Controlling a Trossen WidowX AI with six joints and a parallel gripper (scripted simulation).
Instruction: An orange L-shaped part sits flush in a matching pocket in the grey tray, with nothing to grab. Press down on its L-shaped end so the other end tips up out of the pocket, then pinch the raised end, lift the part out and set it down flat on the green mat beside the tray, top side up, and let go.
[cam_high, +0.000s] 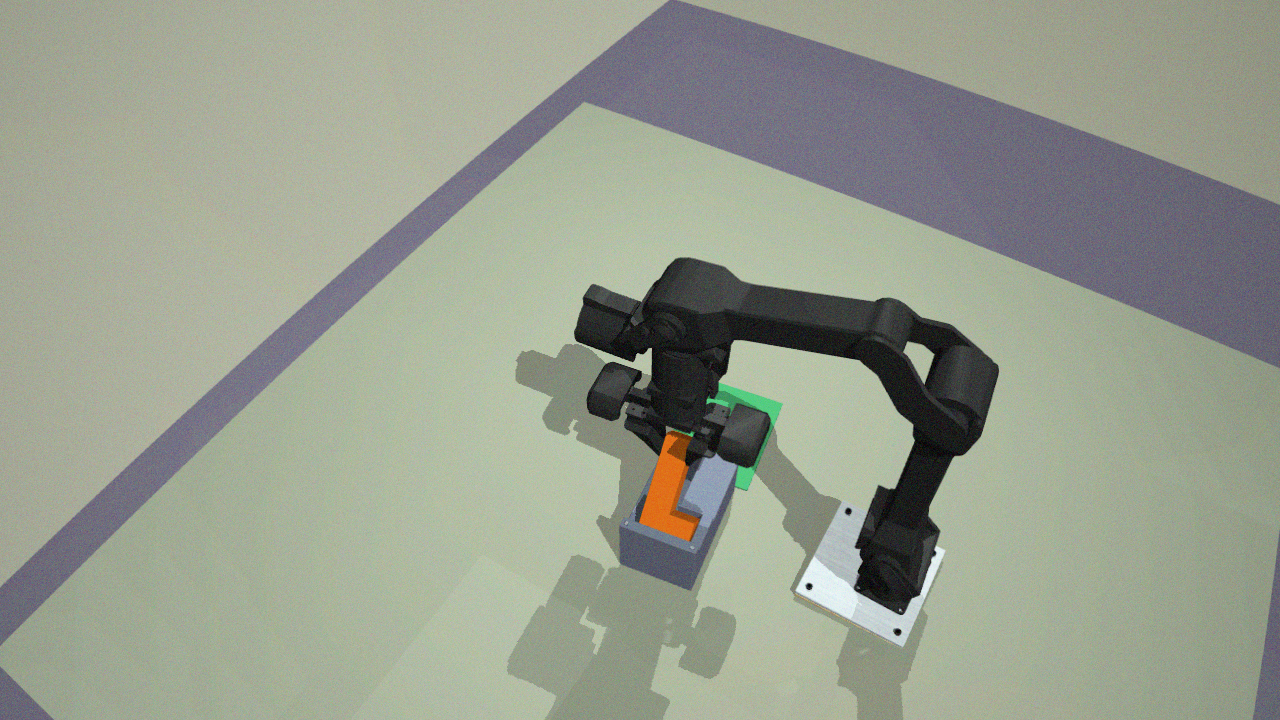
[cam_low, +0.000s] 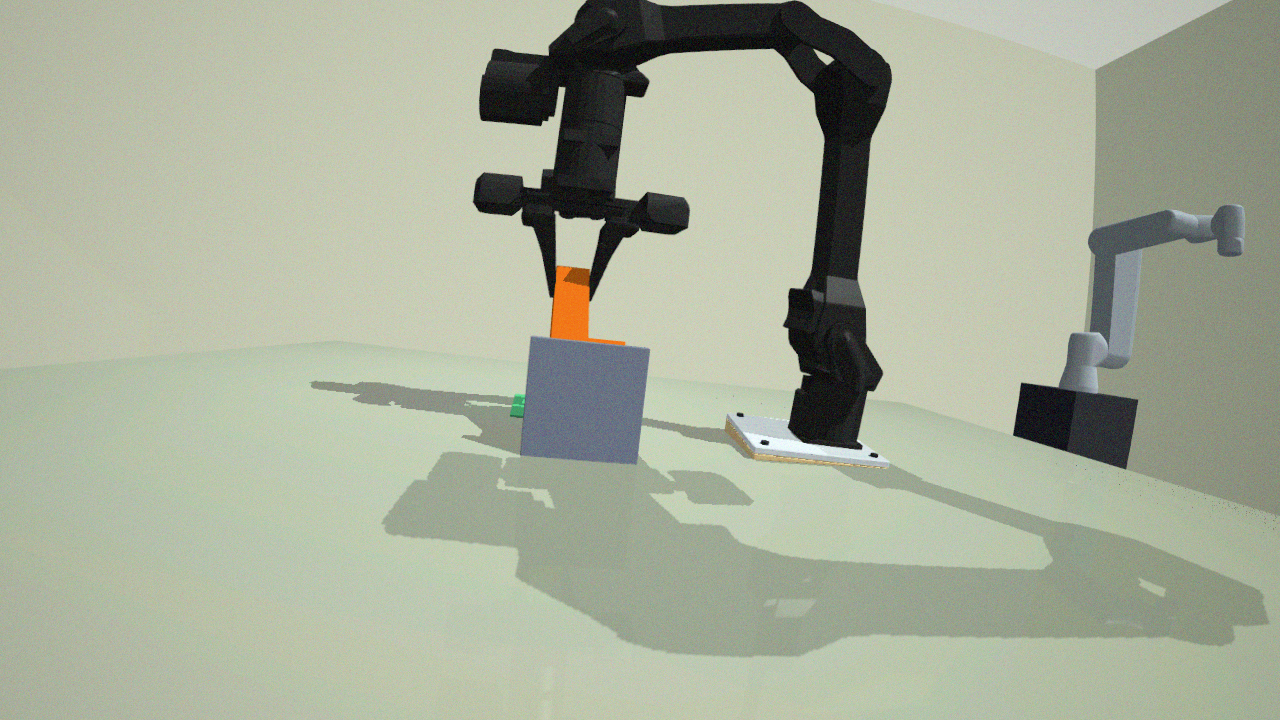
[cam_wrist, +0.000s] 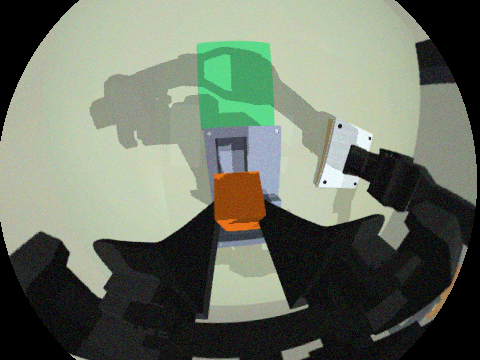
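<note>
Now: the green mat 1 cm ahead of my gripper tip, 14 cm to the right of it and 14 cm below it. From my gripper tip the other things lie so: orange L-shaped part: 2 cm behind, 3 cm to the left, 3 cm below.
</note>
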